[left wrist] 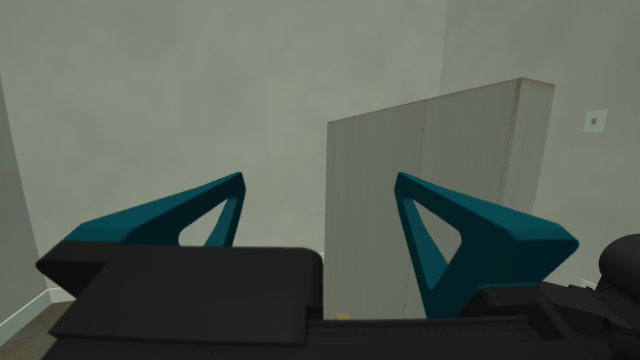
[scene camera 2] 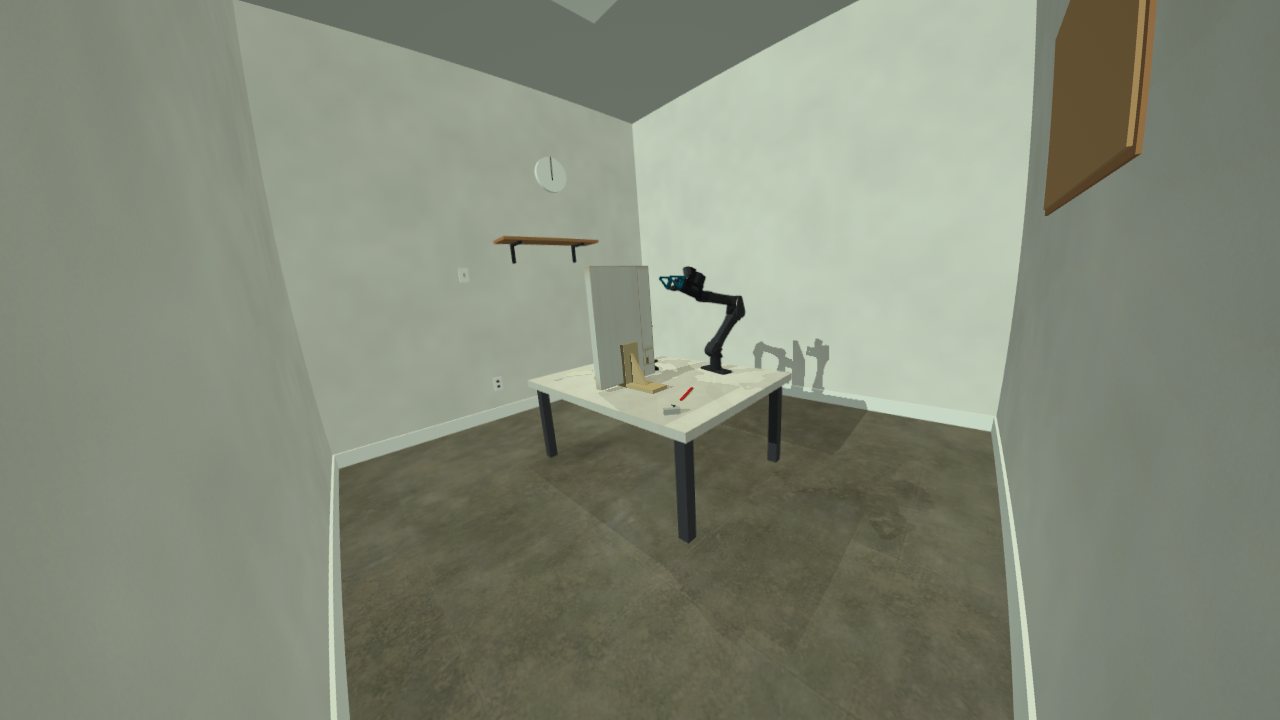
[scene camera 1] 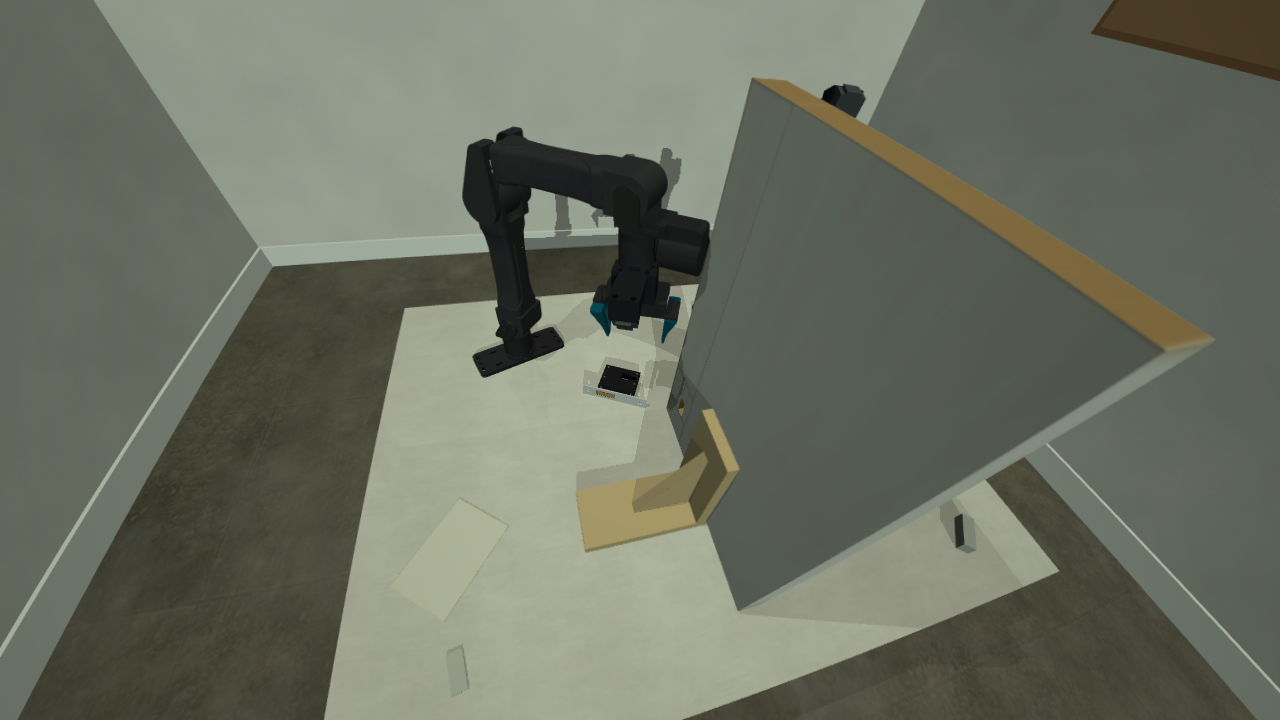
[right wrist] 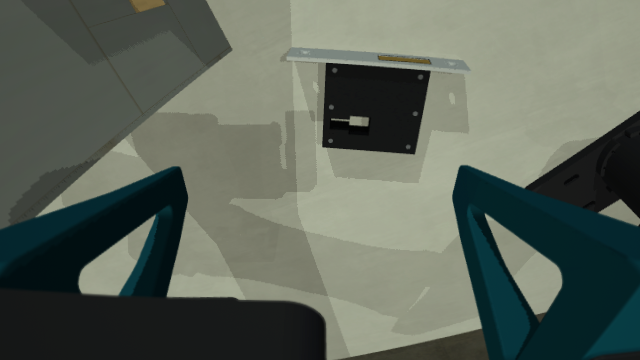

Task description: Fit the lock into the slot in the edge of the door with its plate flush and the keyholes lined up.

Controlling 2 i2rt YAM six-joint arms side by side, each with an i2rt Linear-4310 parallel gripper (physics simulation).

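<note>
The lock, a black case with a keyhole and a silver plate along one edge, lies on the table (scene camera 1: pixel 618 381) (right wrist: pixel 375 110). The grey door (scene camera 1: pixel 877 313) (scene camera 2: pixel 617 313) (left wrist: pixel 375 200) (right wrist: pixel 60 100) stands upright on the table. A small keyhole opening (scene camera 1: pixel 682 408) (right wrist: pixel 148 4) shows low in the door's face near its edge. The slot in the edge is hidden. My right gripper (scene camera 1: pixel 635 334) (right wrist: pixel 320 181) is open and empty above the table, behind the lock in scene camera 1. My left gripper (scene camera 2: pixel 660 281) (left wrist: pixel 319 180) is open and empty, raised high beside the door.
A wooden bracket (scene camera 1: pixel 626 514) (scene camera 2: pixel 646 386) stands against the door. A flat pale sheet (scene camera 1: pixel 450 559) and a small grey block (scene camera 1: pixel 457 669) lie at the front left of scene camera 1. A dark and grey block (scene camera 1: pixel 963 532) lies beyond the door. A red stick (scene camera 2: pixel 686 393) lies on the table.
</note>
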